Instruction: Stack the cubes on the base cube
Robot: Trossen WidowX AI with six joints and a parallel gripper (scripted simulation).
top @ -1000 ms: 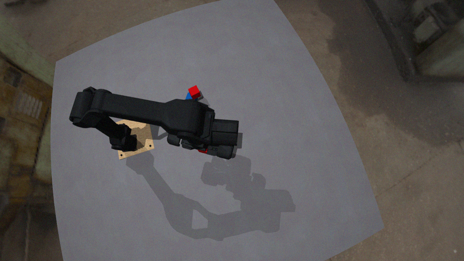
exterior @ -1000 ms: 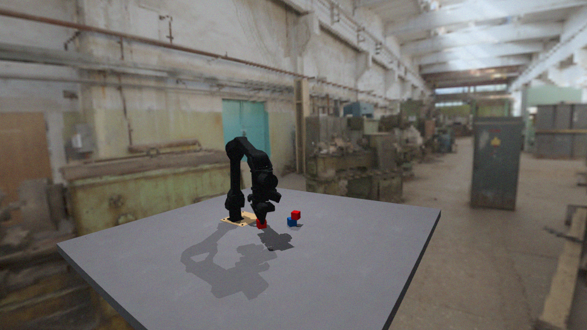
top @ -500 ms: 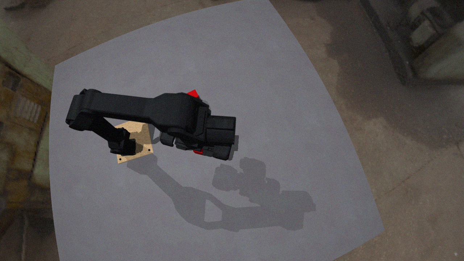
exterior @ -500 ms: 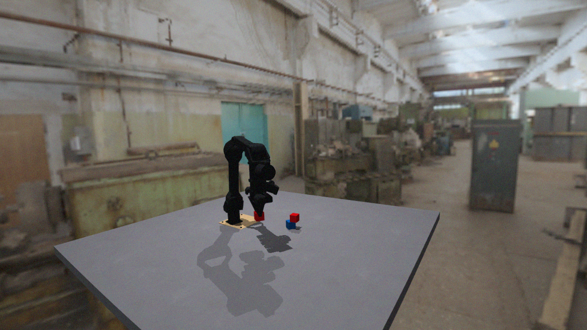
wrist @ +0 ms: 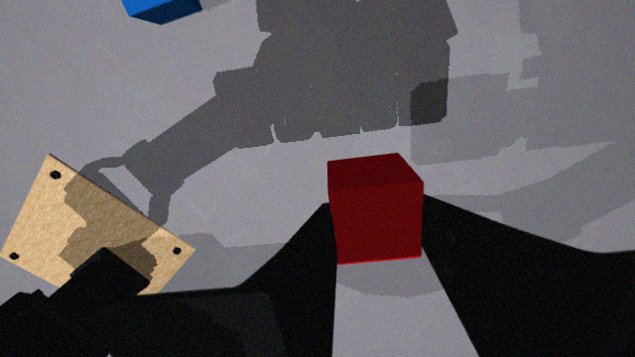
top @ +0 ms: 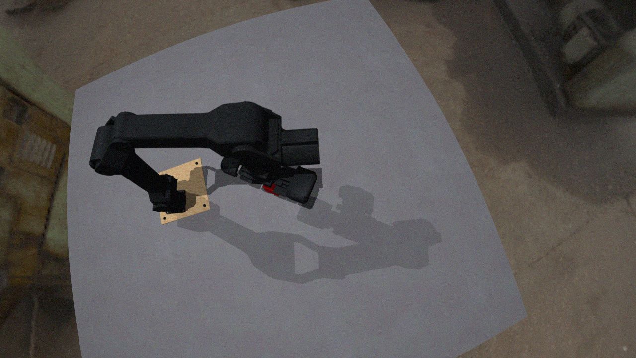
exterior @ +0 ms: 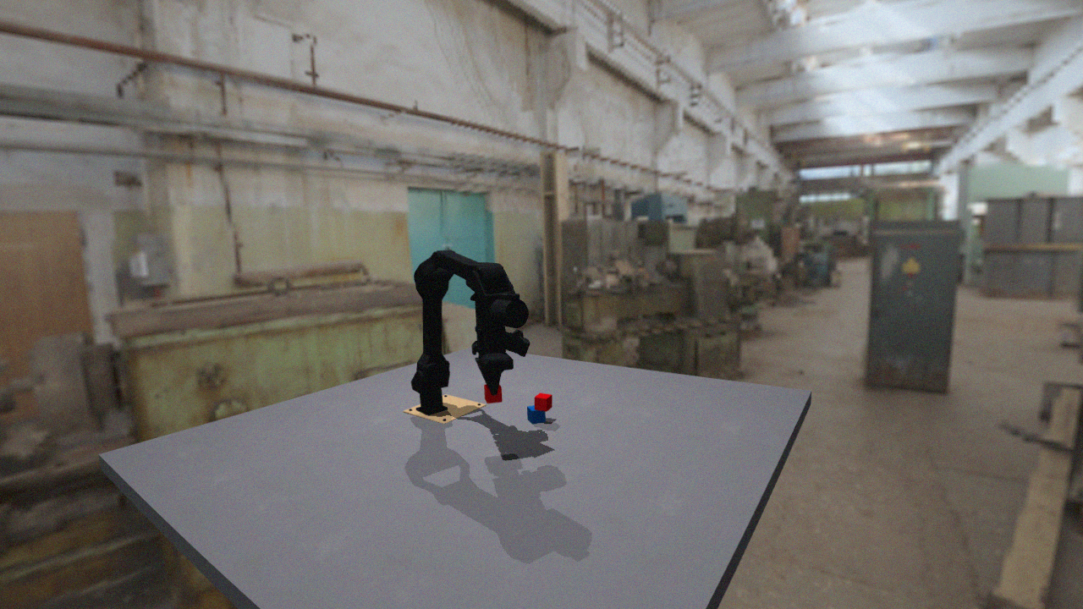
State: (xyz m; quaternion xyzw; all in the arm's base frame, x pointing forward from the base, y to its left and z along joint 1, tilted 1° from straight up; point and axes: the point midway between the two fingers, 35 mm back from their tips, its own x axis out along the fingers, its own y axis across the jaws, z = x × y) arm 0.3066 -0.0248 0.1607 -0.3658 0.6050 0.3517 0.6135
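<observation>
Right now my gripper tip is 160 mm to the right of the blue cube, 110 mm above it and 40 mm past it.
</observation>
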